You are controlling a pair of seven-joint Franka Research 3 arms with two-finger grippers.
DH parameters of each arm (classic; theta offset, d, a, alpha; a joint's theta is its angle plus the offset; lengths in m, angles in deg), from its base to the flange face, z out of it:
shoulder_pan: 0 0.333 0 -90
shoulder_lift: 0 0 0 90
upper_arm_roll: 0 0.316 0.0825 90
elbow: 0 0 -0.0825 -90
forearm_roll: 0 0.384 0 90
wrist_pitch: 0 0 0.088 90
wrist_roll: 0 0.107 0 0
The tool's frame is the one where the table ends.
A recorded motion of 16 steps. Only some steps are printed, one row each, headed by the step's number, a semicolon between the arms.
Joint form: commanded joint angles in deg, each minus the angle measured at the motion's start. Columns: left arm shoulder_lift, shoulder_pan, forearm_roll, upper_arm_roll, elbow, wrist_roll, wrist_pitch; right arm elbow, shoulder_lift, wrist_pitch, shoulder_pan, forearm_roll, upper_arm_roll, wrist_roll.
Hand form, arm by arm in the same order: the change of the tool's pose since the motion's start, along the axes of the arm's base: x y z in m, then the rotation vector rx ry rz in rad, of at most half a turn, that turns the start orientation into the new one. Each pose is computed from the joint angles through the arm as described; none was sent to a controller.
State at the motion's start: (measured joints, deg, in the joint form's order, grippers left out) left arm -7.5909 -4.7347 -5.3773 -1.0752 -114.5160 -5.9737 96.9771; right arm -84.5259 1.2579 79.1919 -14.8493 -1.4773 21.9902 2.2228
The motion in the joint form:
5: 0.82 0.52 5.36 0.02 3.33 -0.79 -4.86; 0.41 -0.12 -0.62 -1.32 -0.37 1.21 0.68
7: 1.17 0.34 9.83 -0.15 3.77 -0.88 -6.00; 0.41 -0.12 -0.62 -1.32 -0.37 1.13 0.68
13: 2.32 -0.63 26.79 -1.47 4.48 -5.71 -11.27; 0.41 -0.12 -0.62 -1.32 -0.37 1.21 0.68
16: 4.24 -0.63 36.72 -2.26 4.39 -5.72 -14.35; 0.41 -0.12 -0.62 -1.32 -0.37 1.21 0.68
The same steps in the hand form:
5: 0.0019 0.0135 0.0135 0.0949 0.0327 -0.0061; -0.0017 -0.0020 0.0036 -0.0083 0.0003 -0.0145
7: 0.0022 0.0186 0.0130 0.1729 0.0428 -0.0285; -0.0016 -0.0027 0.0036 -0.0083 0.0003 -0.0159
13: 0.0004 0.0319 0.0109 0.4958 0.0869 -0.0394; -0.0017 -0.0020 0.0036 -0.0083 0.0003 -0.0145
16: 0.0040 0.0445 0.0003 0.6792 0.1383 -0.0829; -0.0017 -0.0020 0.0036 -0.0083 0.0003 -0.0145

